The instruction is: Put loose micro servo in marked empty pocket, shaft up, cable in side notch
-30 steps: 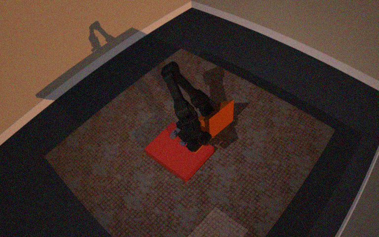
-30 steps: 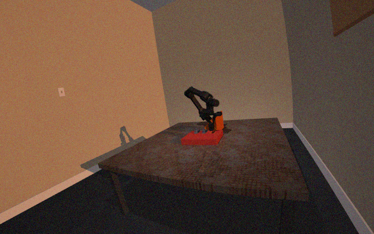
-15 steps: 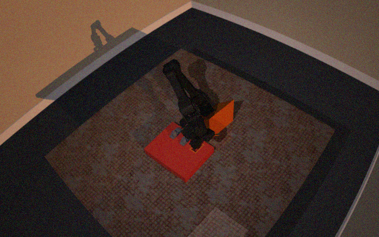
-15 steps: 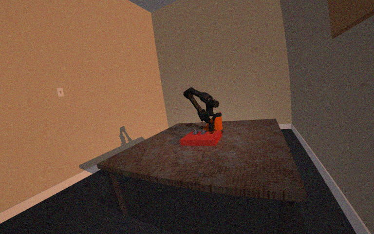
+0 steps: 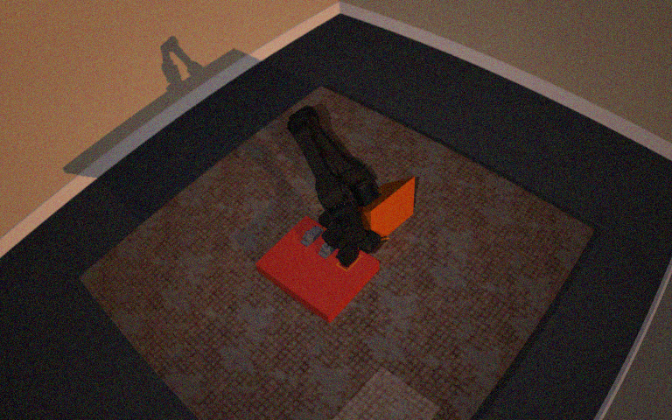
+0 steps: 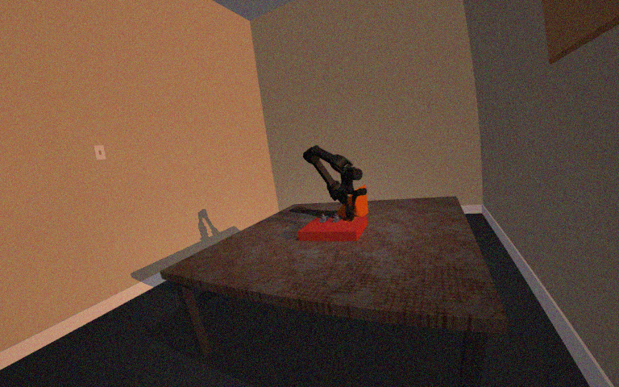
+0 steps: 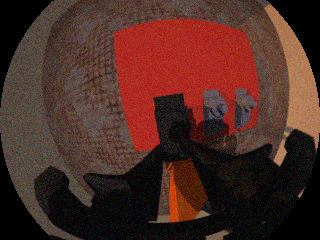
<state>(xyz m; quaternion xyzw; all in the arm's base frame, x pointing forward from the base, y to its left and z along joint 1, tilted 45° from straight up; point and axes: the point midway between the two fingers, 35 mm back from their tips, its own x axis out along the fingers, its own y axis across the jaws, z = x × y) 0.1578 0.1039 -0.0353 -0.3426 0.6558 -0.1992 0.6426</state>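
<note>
My gripper tip is 14 cm short of the red robot deck, 5 cm to the left of it and 8 cm above it.
</note>
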